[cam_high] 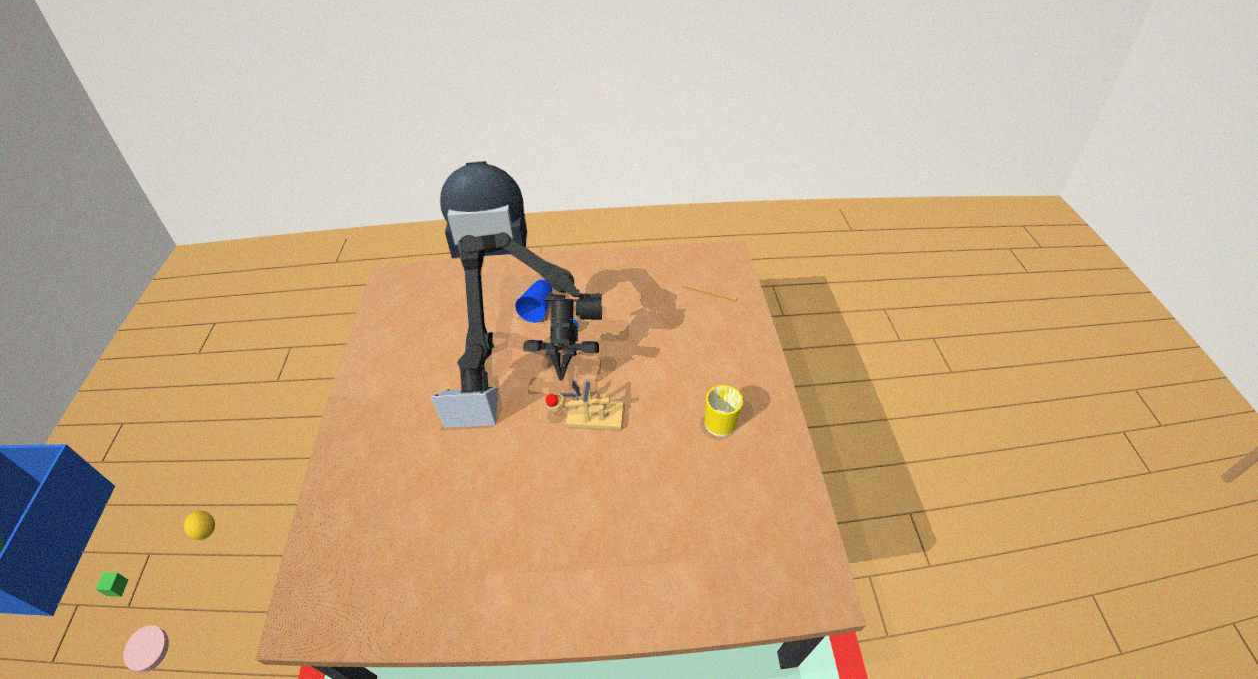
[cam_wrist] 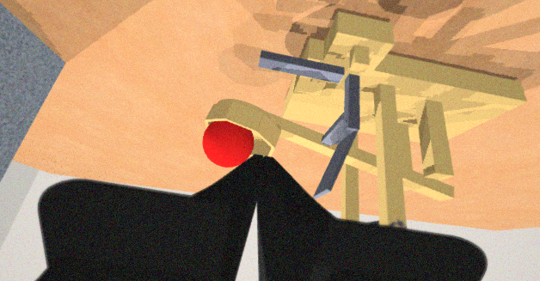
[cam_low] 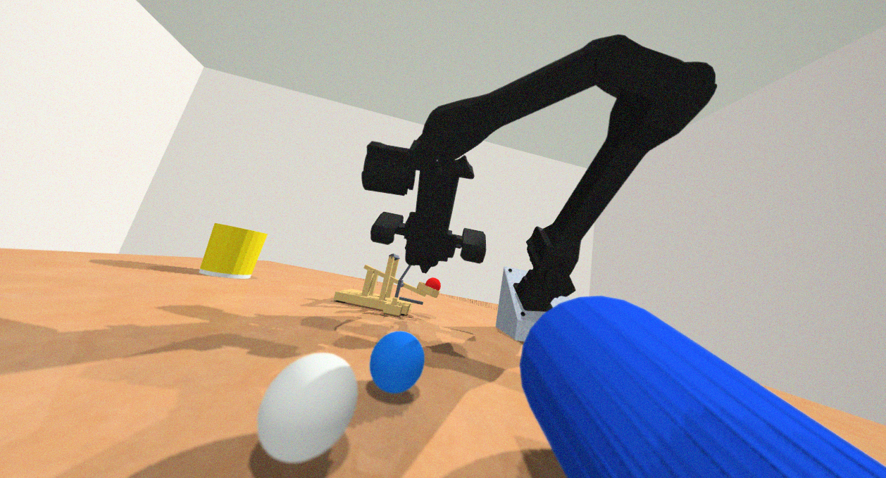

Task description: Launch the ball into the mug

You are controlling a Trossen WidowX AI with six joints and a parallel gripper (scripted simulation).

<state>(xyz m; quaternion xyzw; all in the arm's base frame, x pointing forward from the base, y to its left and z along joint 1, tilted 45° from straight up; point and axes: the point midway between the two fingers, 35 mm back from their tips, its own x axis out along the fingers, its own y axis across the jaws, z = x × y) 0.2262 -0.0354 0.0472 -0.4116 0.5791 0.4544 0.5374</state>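
Right now the red ball is 3 cm behind my gripper tip, 4 cm to the right of it and 2 cm below it. From my gripper tip the other things lie so: blue ball (5 cm ahead, 26 cm to the left, 7 cm below); then wooden catapult (4 cm ahead, 4 cm to the right, 3 cm below); then white ball (10 cm ahead, 31 cm to the left, 7 cm below).
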